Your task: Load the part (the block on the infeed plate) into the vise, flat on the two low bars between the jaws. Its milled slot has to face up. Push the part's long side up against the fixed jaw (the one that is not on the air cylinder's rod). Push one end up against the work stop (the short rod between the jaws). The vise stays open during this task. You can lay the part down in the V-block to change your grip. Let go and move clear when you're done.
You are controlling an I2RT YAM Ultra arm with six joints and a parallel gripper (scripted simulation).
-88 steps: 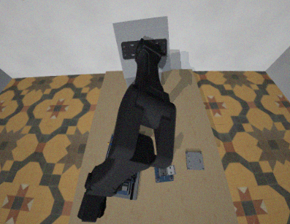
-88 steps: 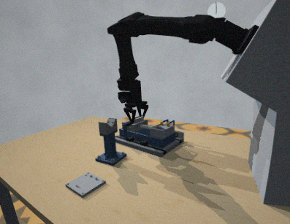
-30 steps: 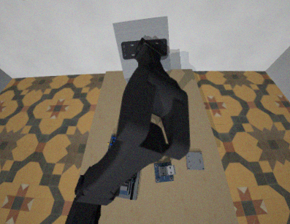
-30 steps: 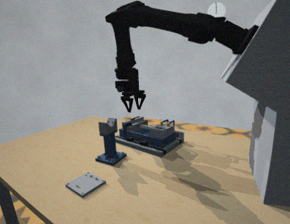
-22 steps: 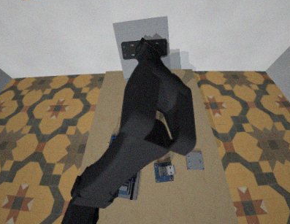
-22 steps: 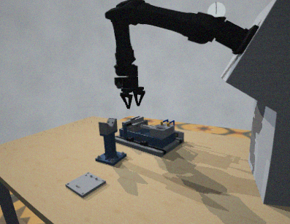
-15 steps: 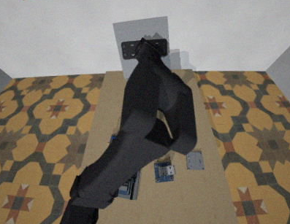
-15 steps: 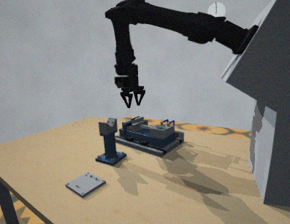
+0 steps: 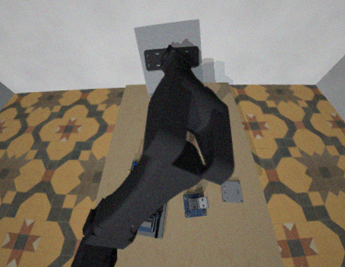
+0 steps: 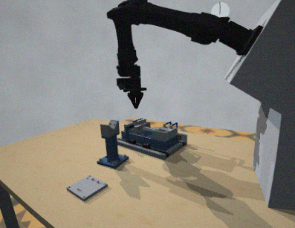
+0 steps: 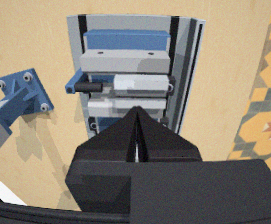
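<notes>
Now: hand 10 mm past the part and 70 mm above it. Round my hand: fixed jaw: 20 mm ahead, 10 mm to the left, 100 mm below; then moving jaw: 40 mm behind, 20 mm to the left, 100 mm below; then work stop: 60 mm to the left, 80 mm below.
</notes>
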